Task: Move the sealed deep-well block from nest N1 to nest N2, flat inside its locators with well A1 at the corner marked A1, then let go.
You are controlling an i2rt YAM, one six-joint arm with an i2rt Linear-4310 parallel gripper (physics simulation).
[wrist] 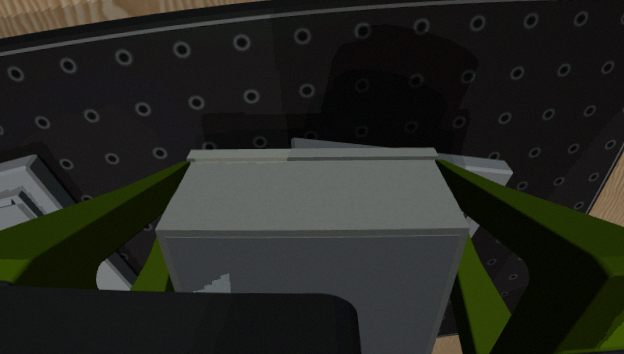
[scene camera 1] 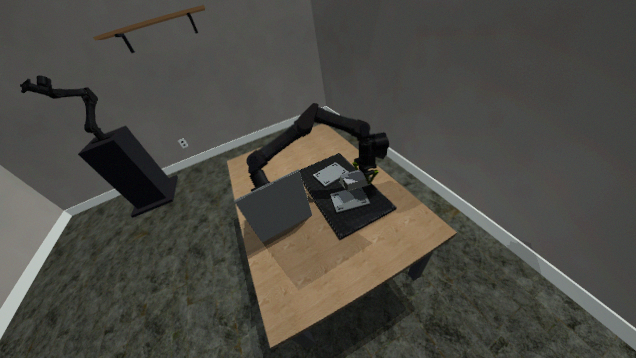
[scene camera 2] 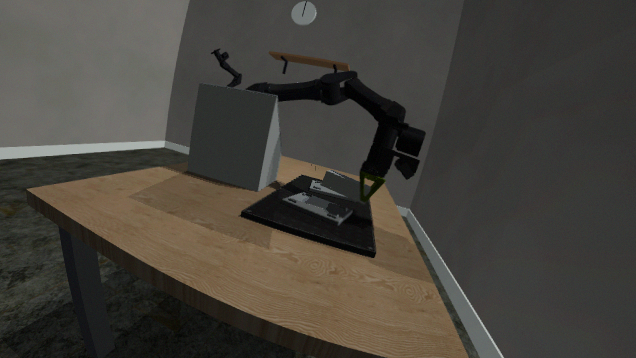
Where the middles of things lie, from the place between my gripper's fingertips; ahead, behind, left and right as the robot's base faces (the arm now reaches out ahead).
The grey deep-well block [scene camera 2: 335, 181] is 5 cm behind my hand and 2 cm above it.
